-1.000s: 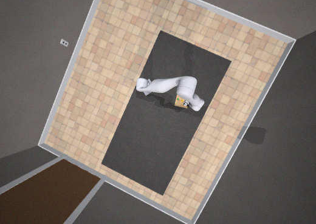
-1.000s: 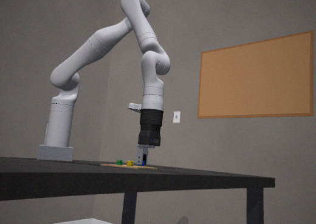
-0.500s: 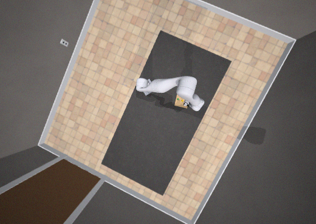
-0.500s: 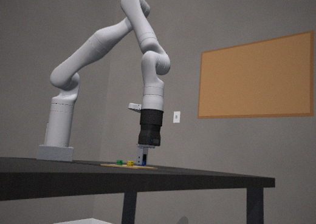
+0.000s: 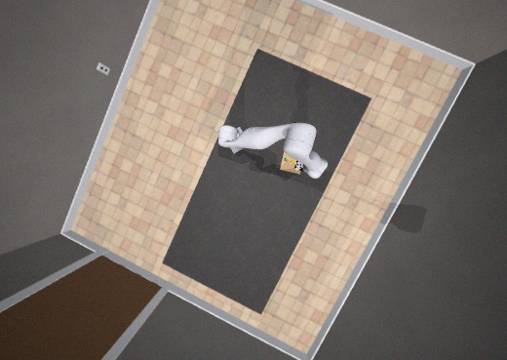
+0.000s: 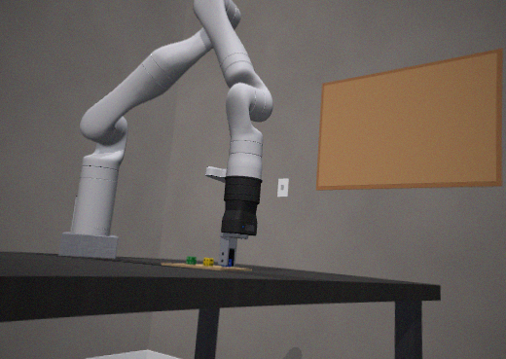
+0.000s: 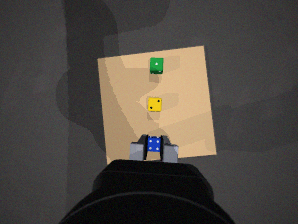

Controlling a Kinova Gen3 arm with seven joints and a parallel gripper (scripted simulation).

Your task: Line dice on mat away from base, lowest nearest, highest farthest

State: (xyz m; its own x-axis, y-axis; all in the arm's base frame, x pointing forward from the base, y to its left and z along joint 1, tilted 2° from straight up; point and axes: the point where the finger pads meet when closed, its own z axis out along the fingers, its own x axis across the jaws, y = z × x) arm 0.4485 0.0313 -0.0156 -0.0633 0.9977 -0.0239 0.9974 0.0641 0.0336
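Right now my hand is 10 mm above the blue die. From my hand the other things lie so: green die 100 mm behind, 10 mm to the right, 10 mm below; mat 50 mm behind, 20 mm below; yellow die 50 mm behind, 10 mm below.
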